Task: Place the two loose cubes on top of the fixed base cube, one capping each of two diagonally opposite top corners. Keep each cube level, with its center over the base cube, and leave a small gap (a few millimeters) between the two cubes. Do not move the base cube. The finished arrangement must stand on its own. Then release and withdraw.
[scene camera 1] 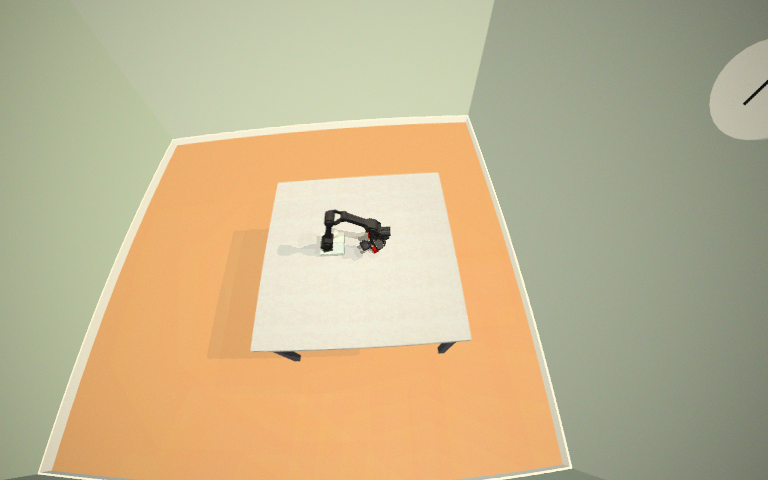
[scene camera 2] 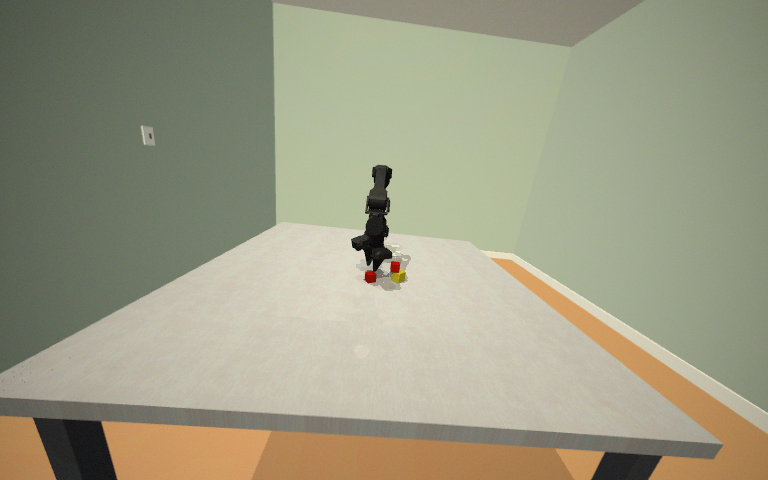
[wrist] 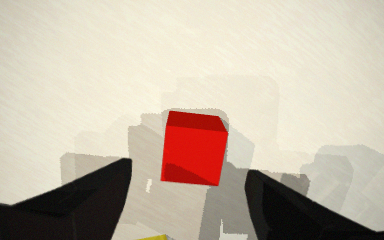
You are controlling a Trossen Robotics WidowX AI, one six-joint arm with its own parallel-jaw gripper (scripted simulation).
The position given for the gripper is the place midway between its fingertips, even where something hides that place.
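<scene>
Gripper [scene camera 2: 371,268], [wrist: 190,173]: open, holding nothing. Red cube [wrist: 194,146] visible.
</scene>
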